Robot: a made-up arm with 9 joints. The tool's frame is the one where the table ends. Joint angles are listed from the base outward.
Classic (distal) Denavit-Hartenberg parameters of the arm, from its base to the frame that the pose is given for. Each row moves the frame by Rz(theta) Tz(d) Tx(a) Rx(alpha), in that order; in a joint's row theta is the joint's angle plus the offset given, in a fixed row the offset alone. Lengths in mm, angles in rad.
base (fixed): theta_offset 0  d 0  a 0  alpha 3.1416
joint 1: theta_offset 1.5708  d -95  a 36  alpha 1.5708
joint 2: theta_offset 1.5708  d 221  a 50  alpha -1.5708
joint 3: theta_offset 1.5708  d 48  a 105  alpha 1.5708
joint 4: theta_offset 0  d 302  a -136  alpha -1.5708
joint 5: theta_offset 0  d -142  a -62  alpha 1.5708
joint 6: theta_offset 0  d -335  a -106  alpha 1.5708
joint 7: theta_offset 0.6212  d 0  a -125.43  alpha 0
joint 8: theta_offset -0.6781  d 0  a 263.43  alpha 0
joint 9: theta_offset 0.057  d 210  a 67  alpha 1.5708
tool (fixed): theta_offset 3.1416  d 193  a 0  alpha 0
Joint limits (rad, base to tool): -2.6..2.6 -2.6..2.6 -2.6..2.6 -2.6..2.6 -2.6..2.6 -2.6..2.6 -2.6..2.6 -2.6..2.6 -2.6..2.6
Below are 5 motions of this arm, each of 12 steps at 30 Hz.
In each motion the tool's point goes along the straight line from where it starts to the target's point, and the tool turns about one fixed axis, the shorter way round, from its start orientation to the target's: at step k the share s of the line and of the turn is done. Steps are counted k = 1, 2, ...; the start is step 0. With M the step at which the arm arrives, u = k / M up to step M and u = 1 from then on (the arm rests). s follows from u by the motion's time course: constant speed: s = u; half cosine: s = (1 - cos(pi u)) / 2; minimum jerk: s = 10 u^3 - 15 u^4 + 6 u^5.
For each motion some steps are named. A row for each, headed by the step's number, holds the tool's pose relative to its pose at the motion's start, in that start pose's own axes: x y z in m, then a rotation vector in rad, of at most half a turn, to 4 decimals.
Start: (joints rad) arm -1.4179 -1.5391 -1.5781 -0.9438 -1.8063 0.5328 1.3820 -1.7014 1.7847
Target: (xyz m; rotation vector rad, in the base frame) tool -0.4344 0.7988 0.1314 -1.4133 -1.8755 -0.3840
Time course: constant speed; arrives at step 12
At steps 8, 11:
8: -0.4311 -0.2521 -0.2922 0.4872 -0.4216 -0.5247
11: -0.5928 -0.3467 -0.4018 0.6699 -0.5797 -0.7215

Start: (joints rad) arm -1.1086 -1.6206 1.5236 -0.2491 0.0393 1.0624 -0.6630 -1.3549 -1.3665
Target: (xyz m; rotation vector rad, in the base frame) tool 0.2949 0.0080 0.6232 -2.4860 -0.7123 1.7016
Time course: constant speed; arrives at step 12
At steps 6, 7, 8, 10, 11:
6: -0.0251 -0.0350 0.0691 0.2482 0.2722 0.2941
7: -0.0292 -0.0408 0.0806 0.2896 0.3175 0.3431
8: -0.0334 -0.0466 0.0921 0.3310 0.3629 0.3921
10: -0.0418 -0.0583 0.1152 0.4137 0.4536 0.4902
11: -0.0459 -0.0641 0.1267 0.4551 0.4990 0.5392

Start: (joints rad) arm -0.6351 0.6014 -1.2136 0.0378 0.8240 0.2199 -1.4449 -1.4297 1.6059
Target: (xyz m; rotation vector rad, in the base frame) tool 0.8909 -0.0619 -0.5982 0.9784 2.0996 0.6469
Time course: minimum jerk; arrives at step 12
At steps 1, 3, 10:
1: 0.0023 -0.0025 -0.0028 0.0036 0.0040 0.0011
3: 0.0458 -0.0519 -0.0567 0.0740 0.0814 0.0231
10: 0.4268 -0.4833 -0.5283 0.6898 0.7584 0.2152

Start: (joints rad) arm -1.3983 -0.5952 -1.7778 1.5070 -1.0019 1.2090 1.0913 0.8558 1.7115
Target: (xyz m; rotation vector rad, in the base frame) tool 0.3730 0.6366 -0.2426 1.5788 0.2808 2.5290
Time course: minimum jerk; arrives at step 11
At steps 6, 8, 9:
6: 0.1128 -0.0253 -0.0483 -0.1320 0.0994 0.0935
8: 0.1681 -0.0377 -0.0720 -0.1967 0.1481 0.1393
9: 0.1843 -0.0414 -0.0789 -0.2156 0.1623 0.1528

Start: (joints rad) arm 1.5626 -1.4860 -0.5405 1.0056 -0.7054 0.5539 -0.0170 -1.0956 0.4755
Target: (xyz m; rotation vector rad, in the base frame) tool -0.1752 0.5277 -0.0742 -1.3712 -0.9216 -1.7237
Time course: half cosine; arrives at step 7
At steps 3, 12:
3: -0.0186 -0.0339 -0.0292 0.0747 0.0273 -0.0444
12: -0.0478 -0.0871 -0.0751 0.1921 0.0703 -0.1143

